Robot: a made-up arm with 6 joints. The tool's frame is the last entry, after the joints. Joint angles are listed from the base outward. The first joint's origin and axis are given. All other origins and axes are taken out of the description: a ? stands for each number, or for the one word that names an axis. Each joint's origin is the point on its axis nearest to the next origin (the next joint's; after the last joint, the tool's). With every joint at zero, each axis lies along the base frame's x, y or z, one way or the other. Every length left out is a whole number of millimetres.
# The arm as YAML. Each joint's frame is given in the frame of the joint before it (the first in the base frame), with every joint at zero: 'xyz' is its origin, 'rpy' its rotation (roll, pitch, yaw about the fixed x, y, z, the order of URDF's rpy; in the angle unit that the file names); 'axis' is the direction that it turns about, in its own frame. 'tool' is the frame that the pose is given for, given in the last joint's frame.
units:
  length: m
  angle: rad
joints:
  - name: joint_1
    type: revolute
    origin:
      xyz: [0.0, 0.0, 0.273]
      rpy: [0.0, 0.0, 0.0]
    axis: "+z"
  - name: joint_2
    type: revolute
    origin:
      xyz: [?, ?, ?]
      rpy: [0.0, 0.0, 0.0]
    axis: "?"
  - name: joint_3
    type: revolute
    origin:
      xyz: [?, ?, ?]
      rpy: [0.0, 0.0, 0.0]
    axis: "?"
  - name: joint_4
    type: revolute
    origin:
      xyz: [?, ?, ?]
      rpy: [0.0, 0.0, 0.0]
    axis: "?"
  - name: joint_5
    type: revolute
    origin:
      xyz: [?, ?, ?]
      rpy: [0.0, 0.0, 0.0]
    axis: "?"
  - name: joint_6
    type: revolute
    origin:
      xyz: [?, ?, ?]
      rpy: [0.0, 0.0, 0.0]
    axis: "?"
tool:
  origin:
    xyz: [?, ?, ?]
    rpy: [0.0, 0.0, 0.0]
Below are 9 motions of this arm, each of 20 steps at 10 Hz.
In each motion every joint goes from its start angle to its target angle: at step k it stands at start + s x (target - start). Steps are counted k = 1, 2, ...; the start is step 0. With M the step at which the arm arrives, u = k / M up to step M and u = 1 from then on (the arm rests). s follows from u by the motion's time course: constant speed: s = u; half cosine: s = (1 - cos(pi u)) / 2; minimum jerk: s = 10 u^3 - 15 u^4 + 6 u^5.
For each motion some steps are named. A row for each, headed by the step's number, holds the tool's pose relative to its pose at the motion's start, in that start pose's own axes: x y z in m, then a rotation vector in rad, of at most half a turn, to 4 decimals.
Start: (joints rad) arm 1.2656 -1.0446 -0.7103 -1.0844 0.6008 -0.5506
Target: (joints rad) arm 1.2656 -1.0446 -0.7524 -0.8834 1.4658 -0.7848
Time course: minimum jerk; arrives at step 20
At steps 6, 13, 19, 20:
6: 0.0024 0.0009 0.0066 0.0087 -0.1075 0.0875
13: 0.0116 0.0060 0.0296 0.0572 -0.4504 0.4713
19: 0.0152 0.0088 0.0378 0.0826 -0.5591 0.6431
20: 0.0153 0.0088 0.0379 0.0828 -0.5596 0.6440

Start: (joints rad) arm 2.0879 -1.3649 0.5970 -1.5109 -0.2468 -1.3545
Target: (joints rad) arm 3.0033 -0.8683 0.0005 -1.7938 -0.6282 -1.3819
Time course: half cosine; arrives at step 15
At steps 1, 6, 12, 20:
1: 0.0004 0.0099 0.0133 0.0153 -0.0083 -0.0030
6: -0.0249 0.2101 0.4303 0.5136 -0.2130 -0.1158
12: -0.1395 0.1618 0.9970 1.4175 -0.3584 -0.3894
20: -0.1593 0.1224 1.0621 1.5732 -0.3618 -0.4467

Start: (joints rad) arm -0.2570 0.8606 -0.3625 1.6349 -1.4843 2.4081
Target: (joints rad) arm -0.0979 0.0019 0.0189 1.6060 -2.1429 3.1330
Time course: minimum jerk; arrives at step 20
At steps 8, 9, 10, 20:
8: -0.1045 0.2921 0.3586 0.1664 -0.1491 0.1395
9: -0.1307 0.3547 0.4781 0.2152 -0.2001 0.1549
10: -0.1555 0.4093 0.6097 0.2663 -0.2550 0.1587
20: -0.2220 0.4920 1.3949 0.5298 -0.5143 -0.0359

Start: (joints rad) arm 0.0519 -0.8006 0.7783 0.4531 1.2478 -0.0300
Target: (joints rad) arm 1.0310 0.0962 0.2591 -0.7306 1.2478 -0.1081
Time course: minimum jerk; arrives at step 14
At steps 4, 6, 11, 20:
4: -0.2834 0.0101 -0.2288 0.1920 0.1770 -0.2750
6: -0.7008 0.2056 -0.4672 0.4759 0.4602 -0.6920
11: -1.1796 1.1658 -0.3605 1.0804 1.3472 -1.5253
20: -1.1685 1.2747 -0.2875 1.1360 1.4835 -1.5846

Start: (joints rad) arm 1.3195 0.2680 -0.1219 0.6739 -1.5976 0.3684
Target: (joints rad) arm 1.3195 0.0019 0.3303 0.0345 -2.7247 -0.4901
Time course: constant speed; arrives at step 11
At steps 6, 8, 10, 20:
6: -0.0137 0.0332 -0.2747 0.5248 0.2096 0.4226
8: -0.0121 0.0557 -0.3609 0.6171 0.3019 0.5305
10: -0.0087 0.0829 -0.4440 0.6724 0.4000 0.6051
20: -0.0066 0.0982 -0.4845 0.6886 0.4492 0.6271

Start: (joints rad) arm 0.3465 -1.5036 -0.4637 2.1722 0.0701 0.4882
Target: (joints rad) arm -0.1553 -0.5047 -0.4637 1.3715 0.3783 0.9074
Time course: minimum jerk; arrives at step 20
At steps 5, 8, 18, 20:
5: 0.1603 -0.0457 0.0014 0.0048 -0.1029 0.0559
8: 0.4975 -0.0848 0.0411 0.0348 -0.2915 0.1844
18: 1.3603 0.3320 0.3393 0.2806 -0.6039 0.6715
20: 1.3672 0.3420 0.3434 0.2847 -0.6047 0.6782

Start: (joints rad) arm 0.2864 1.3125 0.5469 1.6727 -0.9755 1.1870
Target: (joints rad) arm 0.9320 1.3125 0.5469 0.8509 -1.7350 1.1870
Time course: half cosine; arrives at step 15
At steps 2, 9, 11, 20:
2: -0.0367 -0.0237 0.0049 0.0103 -0.0069 0.0166
9: -0.5925 -0.2583 0.1471 0.0342 -0.1527 0.2715
11: -0.7631 -0.2884 0.2135 -0.0054 -0.1992 0.3523
20: -0.9199 -0.2993 0.2832 -0.0607 -0.2369 0.4279

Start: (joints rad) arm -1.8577 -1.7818 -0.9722 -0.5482 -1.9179 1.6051
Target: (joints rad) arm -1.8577 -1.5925 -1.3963 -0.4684 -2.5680 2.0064
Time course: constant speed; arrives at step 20
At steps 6, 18, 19, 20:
6: 0.0027 -0.0194 -0.0098 -0.0236 -0.0522 0.3496
18: 0.0067 -0.0296 -0.0211 -0.0573 -0.3325 1.0113
19: 0.0066 -0.0289 -0.0214 -0.0578 -0.3660 1.0626
20: 0.0064 -0.0279 -0.0215 -0.0578 -0.4011 1.1130

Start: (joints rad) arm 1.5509 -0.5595 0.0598 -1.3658 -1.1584 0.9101
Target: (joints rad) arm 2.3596 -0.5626 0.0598 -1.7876 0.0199 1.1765
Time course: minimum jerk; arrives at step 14
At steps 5, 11, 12, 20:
5: -0.0155 -0.0194 -0.0017 0.0291 -0.2370 0.0131
11: -0.0625 -0.0658 0.0048 0.4189 -0.6078 -0.1115
12: -0.0663 -0.0692 0.0059 0.4544 -0.6106 -0.1272
20: -0.0683 -0.0710 0.0065 0.4723 -0.6108 -0.1354

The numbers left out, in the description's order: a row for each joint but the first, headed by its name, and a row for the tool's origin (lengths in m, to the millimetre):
joint_2: xyz 0.0 0.0 0.0, axis +y
joint_3: xyz 0.0 0.0 1.427, axis -y
joint_4: xyz 0.466 0.0 0.0, axis -x
joint_5: xyz 0.0 -0.241 0.0, axis -y
joint_6: xyz 0.0 0.0 0.0, axis -x
tool: xyz 0.0 0.0 0.0

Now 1 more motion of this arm.
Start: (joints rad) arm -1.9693 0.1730 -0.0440 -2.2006 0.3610 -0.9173
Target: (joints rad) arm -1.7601 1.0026 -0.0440 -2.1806 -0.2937 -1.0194
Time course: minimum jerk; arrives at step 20
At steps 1, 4, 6, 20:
1: 0.0011 -0.0005 0.0001 -0.0003 -0.0004 -0.0008
4: 0.0553 -0.0251 0.0087 -0.0133 -0.0216 -0.0405
6: 0.1534 -0.0732 0.0321 -0.0346 -0.0626 -0.1143
20: 0.7485 -0.4853 0.5421 -0.0753 -0.4719 -0.6664

